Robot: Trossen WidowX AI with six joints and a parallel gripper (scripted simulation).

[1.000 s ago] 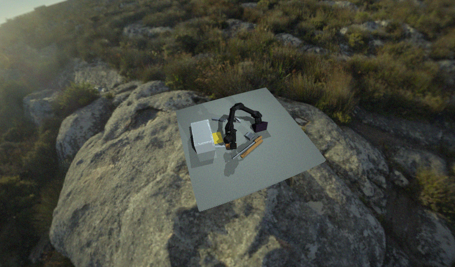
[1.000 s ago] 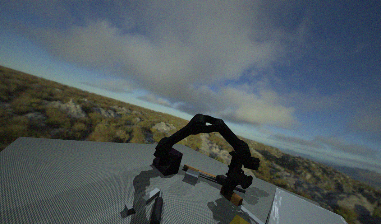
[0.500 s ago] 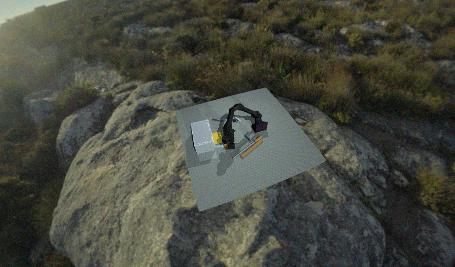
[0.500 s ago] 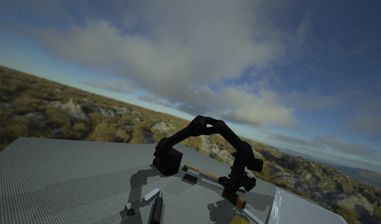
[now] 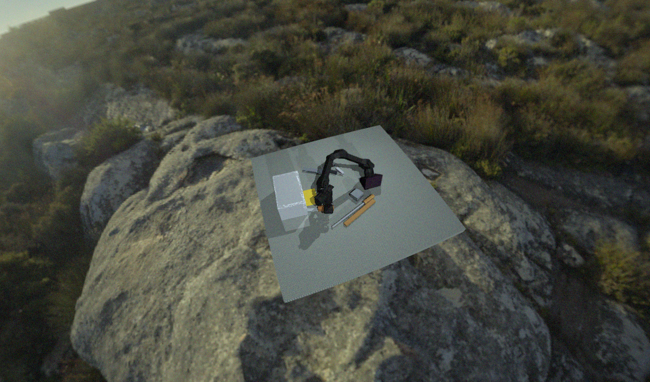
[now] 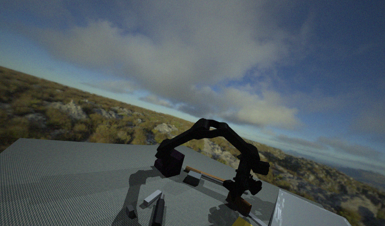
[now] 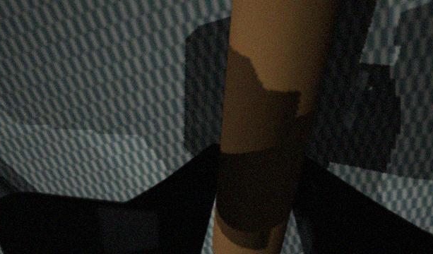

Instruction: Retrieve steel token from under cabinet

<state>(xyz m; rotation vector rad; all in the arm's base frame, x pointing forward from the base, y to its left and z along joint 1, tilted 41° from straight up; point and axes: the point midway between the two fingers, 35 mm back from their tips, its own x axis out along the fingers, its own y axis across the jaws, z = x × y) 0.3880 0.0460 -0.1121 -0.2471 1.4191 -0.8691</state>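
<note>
Right now my gripper tip is 190 mm past the wooden stick and 120 mm to the right of it. Also, from my gripper tip: grey bar: 230 mm behind, 300 mm to the right; then grey block: 240 mm behind, 20 mm to the right, 10 mm above; then small grey cube: 220 mm behind, 400 mm to the right.
</note>
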